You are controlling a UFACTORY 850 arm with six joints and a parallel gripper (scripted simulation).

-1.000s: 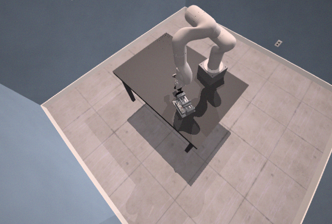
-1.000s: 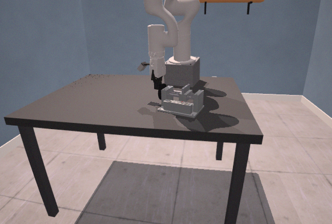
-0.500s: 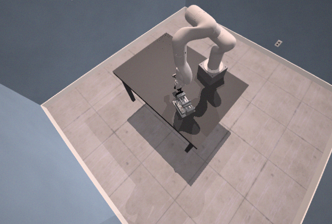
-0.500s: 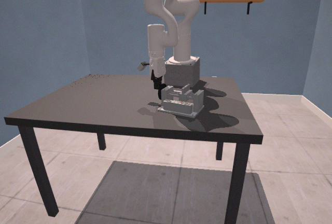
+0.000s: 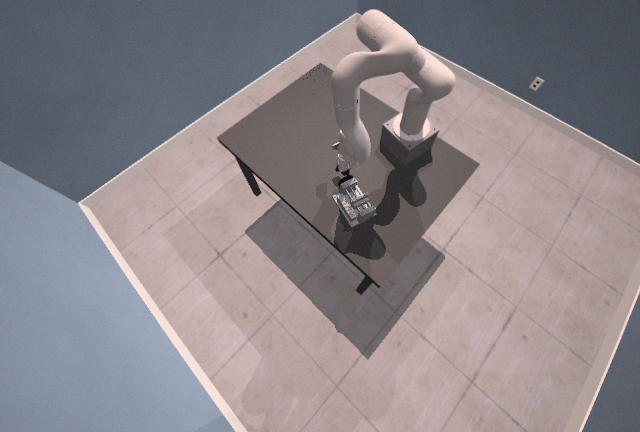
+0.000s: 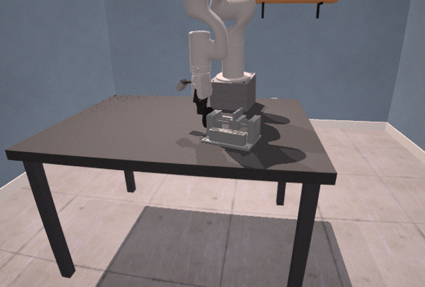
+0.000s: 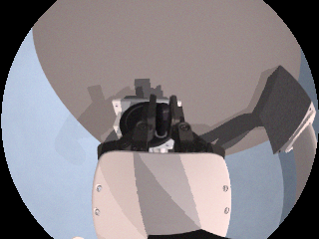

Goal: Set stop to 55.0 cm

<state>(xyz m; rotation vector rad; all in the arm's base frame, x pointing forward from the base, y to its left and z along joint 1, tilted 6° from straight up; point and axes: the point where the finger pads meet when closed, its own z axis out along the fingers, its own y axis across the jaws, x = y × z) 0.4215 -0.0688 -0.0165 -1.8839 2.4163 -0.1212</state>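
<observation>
Now: hand 10 mm to the right of the dark handle. The rest, counted from my hand: black handwheel (10 mm ahead, 20 mm to the left, 10 mm below); grey stop fixture (70 mm ahead, 160 mm to the left, 10 mm below).
</observation>
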